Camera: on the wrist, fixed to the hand. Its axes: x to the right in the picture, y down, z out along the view.
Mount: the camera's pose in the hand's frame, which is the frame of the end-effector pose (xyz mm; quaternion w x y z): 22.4 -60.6 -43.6 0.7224 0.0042 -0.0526 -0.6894
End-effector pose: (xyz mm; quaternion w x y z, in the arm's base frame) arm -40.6 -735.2 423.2 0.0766 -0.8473 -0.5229 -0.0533
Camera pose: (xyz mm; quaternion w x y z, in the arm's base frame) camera -85.2 -696.9 474.3 0.0054 0.2541 0.9661 0.0445
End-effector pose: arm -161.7 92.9 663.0 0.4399 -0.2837 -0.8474 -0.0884
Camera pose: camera -175.4 34.6 712.9 0.2135 0.3765 -0.8313 -0.3487
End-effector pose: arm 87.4 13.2 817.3 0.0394 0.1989 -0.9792 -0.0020
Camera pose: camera 93.8 -50.8 861.3 0.0253 -0.8189 0.5724 0.0350
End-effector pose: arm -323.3 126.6 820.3 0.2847 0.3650 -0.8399 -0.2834
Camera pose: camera -278.9 62.8 814.5 0.0354 -0.8290 0.3713 0.4167
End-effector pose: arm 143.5 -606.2 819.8 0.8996 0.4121 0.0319 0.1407
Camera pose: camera 171.2 -605.6 746.9 0.7469 0.2869 0.2604 -0.5404
